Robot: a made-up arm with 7 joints.
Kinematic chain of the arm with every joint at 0, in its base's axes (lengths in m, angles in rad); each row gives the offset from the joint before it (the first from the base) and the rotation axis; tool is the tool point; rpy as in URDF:
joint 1: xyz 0 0 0.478 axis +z
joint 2: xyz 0 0 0 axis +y
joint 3: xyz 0 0 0.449 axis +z
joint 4: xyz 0.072 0 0 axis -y
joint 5: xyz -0.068 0 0.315 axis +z
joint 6: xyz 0 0 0 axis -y
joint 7: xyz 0.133 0 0 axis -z
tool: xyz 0 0 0 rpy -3.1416 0 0
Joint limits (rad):
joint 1: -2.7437..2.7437
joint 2: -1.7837..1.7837
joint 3: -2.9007..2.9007
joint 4: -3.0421..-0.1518
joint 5: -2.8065..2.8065
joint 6: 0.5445..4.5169
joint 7: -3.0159..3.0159
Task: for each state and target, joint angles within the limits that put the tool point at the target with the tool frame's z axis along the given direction. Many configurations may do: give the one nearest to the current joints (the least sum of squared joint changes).
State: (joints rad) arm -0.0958 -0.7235 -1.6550 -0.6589 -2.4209 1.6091 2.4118
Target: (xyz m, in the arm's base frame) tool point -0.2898 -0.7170 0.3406 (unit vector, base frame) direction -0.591 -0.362 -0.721
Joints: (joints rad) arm 0.5478 -1.6463 -1.8530 -1.2052 -2.3479 2.0275 2.4118
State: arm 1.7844 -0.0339 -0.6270 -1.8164 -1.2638 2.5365 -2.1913
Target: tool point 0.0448 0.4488 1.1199 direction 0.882 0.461 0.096
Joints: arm 1.8381 -0.0024 -0.5715 -1.2901 -1.4249 2.3507 -2.1913
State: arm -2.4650 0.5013 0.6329 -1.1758 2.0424 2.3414 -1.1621
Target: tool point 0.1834 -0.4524 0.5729 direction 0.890 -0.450 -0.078
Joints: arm -1.8776 0.5004 1.0061 -2.0308 2.4096 2.5435 -1.1621
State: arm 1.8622 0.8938 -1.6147 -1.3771 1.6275 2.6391 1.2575
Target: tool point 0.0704 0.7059 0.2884 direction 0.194 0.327 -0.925
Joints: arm 2.1233 1.6193 -0.9734 -1.3894 1.7013 2.5324 1.2575
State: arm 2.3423 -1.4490 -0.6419 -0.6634 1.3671 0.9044 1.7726
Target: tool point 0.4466 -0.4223 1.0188 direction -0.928 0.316 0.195
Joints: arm 1.9520 -1.2649 -0.7741 -1.0625 1.1471 1.0633 1.7726
